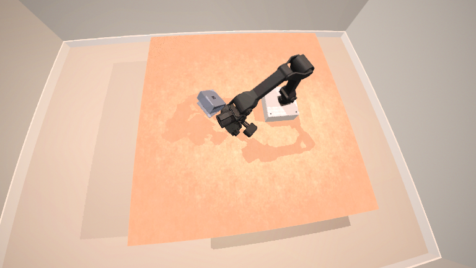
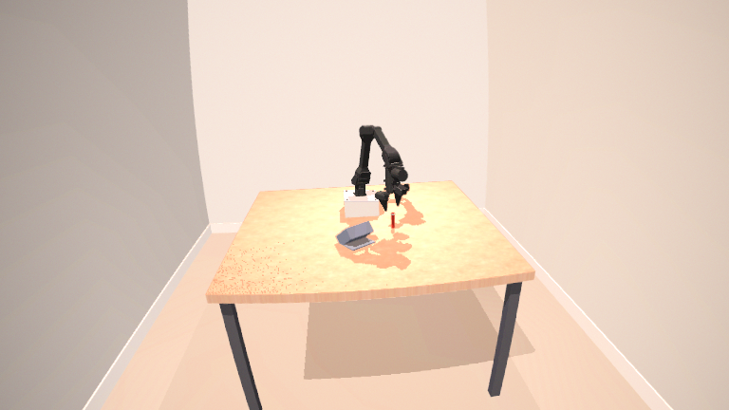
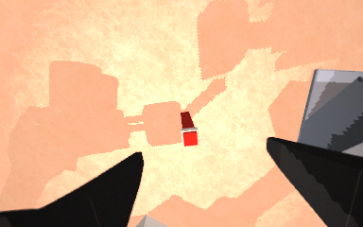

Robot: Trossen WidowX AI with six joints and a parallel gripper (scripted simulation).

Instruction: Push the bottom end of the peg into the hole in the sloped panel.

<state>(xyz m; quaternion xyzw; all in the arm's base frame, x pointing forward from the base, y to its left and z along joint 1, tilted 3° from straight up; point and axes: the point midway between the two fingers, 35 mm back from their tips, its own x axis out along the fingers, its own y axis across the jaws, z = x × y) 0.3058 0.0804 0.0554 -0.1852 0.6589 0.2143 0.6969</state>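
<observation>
The red peg is 5 cm below my gripper tip, 1 cm to the left of it and 1 cm behind it. Round my gripper tip: grey sloped panel (21 cm to the right, 9 cm ahead, 6 cm below).
</observation>
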